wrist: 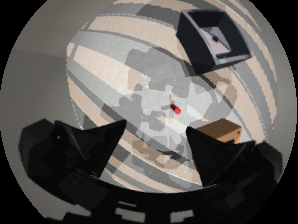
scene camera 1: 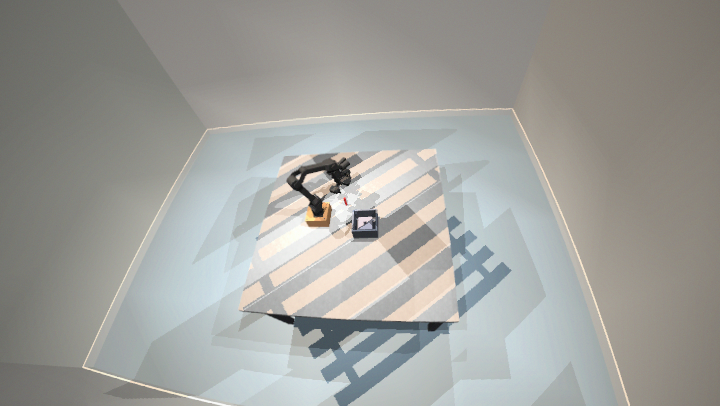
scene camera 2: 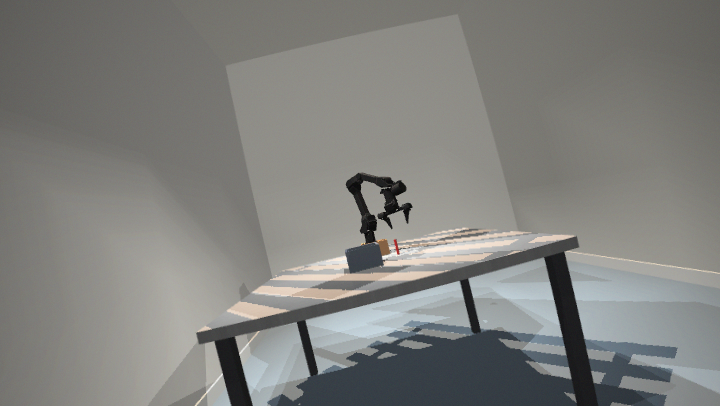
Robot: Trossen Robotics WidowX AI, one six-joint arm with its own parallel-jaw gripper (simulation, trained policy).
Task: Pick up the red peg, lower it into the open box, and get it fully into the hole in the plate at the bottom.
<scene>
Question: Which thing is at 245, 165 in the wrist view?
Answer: The gripper.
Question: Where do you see a dark box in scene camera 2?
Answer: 360, 258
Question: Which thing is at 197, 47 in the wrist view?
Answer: A dark box.
</scene>
